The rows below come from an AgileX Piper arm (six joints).
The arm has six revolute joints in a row. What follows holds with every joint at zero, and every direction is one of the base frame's. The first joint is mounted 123 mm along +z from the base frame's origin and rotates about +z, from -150 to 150 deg. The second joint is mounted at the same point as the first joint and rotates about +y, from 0 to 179.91 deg. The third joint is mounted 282.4 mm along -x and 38.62 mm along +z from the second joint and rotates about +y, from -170 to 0 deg. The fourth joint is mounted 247.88 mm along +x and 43.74 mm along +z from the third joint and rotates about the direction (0.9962, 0, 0.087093), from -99.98 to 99.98 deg. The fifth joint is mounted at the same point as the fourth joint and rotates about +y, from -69.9 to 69.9 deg. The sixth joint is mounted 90.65 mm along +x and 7.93 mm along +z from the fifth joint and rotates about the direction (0.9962, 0, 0.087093), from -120 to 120 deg. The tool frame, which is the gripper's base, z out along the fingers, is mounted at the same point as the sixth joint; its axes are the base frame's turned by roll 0, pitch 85.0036 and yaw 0 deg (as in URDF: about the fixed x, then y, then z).
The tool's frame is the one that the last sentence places.
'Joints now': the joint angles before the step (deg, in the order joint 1, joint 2, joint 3, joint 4, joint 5, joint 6). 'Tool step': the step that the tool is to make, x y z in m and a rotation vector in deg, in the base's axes. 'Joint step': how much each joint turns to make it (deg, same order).
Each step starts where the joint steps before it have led.
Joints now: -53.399 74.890 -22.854 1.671 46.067 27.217
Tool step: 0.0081 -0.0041 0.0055 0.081 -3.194 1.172
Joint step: -0.004 0.120 -1.741 3.571 -0.055 -3.763
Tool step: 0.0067 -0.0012 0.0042 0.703 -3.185 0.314
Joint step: -0.013 -0.061 -1.074 4.132 0.099 -3.246
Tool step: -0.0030 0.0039 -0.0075 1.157 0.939 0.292
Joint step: 0.009 0.879 1.527 0.046 -0.880 -0.420
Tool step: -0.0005 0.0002 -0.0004 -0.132 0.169 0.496
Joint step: 0.028 -0.012 0.120 -0.308 -0.085 -0.254
